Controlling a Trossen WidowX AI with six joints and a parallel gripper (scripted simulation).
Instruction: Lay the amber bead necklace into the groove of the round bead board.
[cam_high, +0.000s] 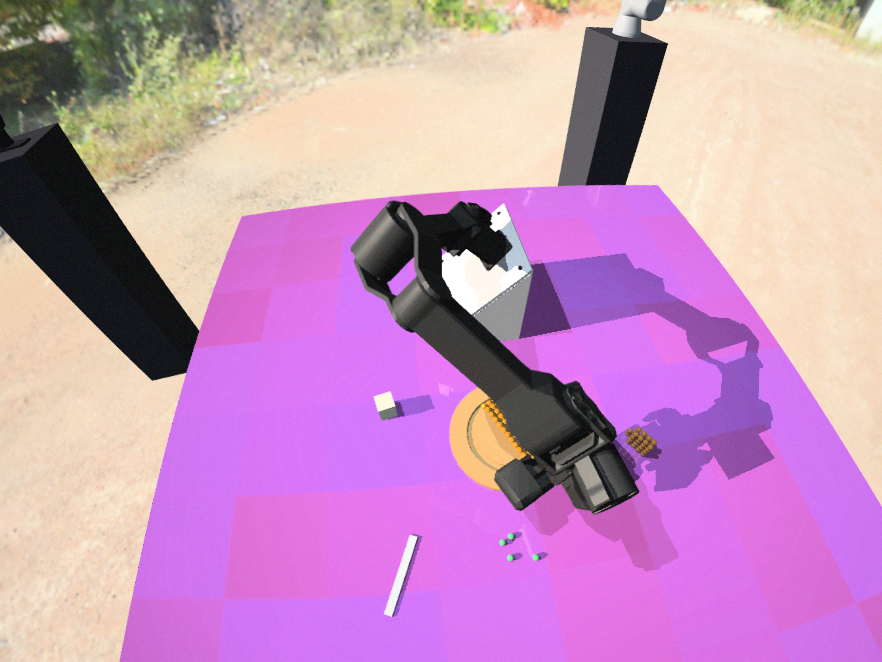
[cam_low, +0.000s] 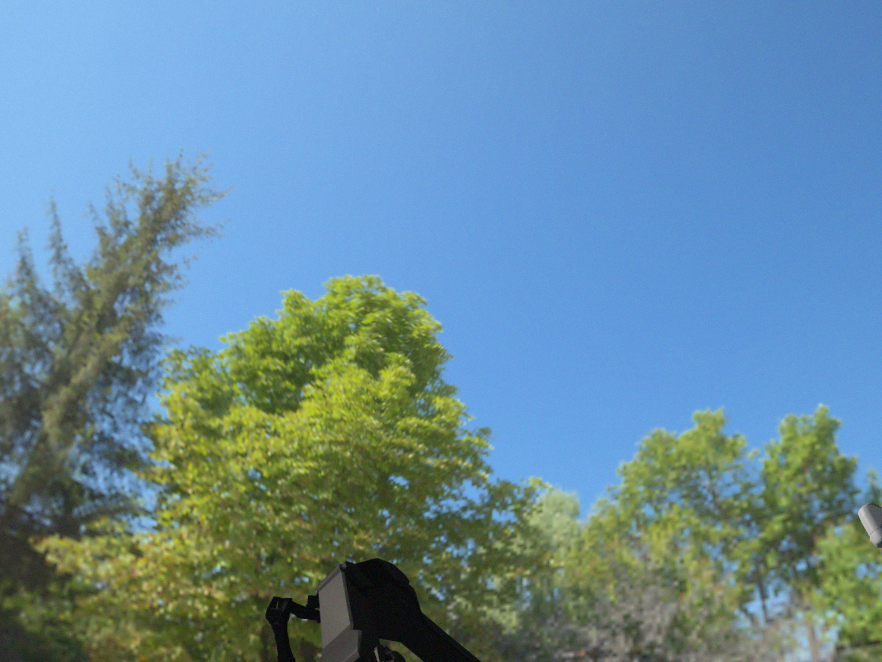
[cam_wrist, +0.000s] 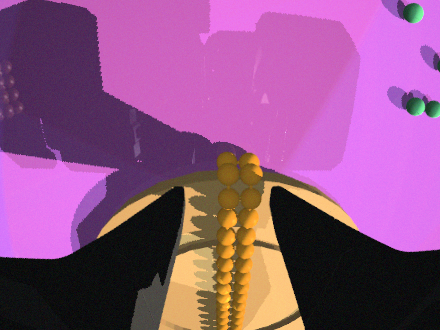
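My gripper tip is now 9 cm past the round tan bead board, 3 cm to the left of it and 1 cm above it. From my gripper tip the other things lie so: small cream cube (19 cm behind, 22 cm to the right); white bar (8 cm ahead, 26 cm to the right, 1 cm below).
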